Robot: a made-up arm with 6 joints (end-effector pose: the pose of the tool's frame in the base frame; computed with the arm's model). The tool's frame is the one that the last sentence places. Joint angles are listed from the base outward.
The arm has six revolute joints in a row. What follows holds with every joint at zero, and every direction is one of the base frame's.
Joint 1 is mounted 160 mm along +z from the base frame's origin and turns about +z.
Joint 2 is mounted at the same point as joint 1 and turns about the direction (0.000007, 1, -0.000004).
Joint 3 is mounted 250 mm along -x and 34 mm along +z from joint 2 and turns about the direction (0.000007, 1, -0.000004).
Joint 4 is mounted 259 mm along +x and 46 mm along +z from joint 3 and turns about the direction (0.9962, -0.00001, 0.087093).
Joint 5 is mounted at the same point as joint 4 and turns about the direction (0.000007, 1, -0.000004).
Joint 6 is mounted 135 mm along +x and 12 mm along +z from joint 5 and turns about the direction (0.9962, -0.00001, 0.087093).
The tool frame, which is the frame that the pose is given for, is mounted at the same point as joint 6; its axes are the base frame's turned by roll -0.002, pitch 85.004 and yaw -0.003 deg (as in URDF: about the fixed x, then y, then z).
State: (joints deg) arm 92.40 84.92 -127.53 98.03 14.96 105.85
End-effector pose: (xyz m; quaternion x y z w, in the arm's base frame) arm -0.0451 0.2543 0.7212 -0.2146 -0.2916 -0.4518 0.8153
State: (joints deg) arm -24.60 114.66 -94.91 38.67 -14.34 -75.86
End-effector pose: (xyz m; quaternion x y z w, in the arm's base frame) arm 0.4714 -0.2390 0.3208 -0.0323 0.7272 -0.4036 0.5543
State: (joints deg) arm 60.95 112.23 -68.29 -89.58 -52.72 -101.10
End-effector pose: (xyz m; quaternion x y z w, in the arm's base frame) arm 0.1041 0.4097 0.1811 -0.5426 -0.6275 -0.1821 0.5280
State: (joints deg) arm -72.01 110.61 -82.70 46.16 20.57 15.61
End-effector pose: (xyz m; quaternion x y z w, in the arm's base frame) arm 0.1791 -0.4406 0.2218 0.7892 0.4141 0.0676 0.4484
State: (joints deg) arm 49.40 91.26 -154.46 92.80 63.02 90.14
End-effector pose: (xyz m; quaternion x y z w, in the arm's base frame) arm -0.0052 0.1792 0.7206 0.0771 -0.5248 -0.7121 0.4600
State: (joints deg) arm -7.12 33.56 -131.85 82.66 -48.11 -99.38
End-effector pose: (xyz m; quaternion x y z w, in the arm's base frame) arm -0.3158 -0.0615 0.6612 0.4133 -0.1232 -0.1403 0.8912
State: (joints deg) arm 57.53 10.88 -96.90 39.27 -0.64 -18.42
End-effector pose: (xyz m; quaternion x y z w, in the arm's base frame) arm -0.1444 -0.2290 0.6376 0.0075 -0.0114 0.6319 0.7750
